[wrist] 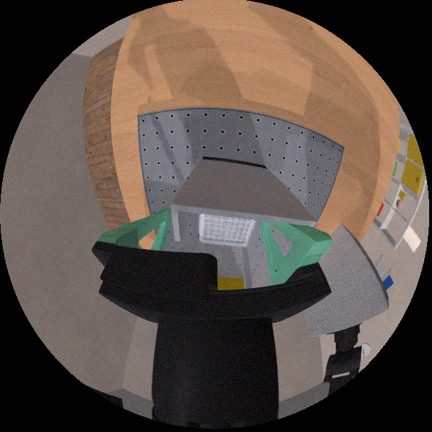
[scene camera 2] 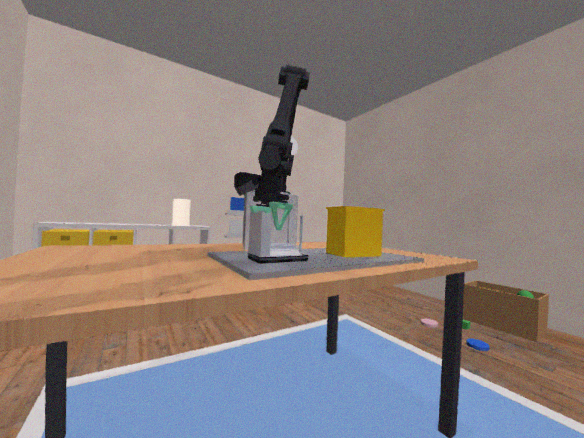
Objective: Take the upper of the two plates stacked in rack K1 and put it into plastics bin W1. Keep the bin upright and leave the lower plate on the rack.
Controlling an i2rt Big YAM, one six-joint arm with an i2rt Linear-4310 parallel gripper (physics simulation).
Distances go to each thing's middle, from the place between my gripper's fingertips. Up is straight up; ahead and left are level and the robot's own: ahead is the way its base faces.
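Scene:
You'd find my gripper 390 mm to the right of the yellow bin [scene camera 2: 351, 231], and it's 20 mm past the bin too.

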